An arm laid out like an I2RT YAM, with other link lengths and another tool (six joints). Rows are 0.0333 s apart.
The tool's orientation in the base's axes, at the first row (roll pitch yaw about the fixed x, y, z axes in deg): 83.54 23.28 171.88
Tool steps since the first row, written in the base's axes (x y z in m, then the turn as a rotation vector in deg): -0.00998 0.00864 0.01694 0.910 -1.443 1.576; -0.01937 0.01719 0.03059 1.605 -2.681 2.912; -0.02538 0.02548 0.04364 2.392 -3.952 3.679; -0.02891 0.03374 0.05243 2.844 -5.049 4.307; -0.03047 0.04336 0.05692 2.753 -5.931 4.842; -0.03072 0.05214 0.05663 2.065 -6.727 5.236; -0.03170 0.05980 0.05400 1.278 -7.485 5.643; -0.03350 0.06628 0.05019 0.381 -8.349 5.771; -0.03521 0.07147 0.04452 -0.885 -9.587 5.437; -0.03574 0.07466 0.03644 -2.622 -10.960 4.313; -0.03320 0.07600 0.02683 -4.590 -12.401 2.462; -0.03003 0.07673 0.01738 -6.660 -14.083 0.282
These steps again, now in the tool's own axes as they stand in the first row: 0.00350 0.01902 0.00934 -1.638 1.151 -1.178; 0.00776 0.03480 0.01831 -2.958 2.158 -2.199; 0.00914 0.04868 0.02729 -4.142 2.611 -3.302; 0.00995 0.05767 0.03604 -4.944 3.063 -4.279; 0.01084 0.06186 0.04587 -5.187 3.637 -5.106; 0.01232 0.06121 0.05451 -4.820 4.320 -5.919; 0.01524 0.05877 0.06173 -4.364 5.052 -6.704; 0.01923 0.05566 0.06758 -3.711 5.580 -7.632; 0.02370 0.05089 0.07196 -2.588 5.857 -9.014; 0.02779 0.04355 0.07423 -0.742 5.611 -10.657; 0.02945 0.03367 0.07481 1.592 4.798 -12.464; 0.03040 0.02373 0.07486 4.118 3.740 -14.554
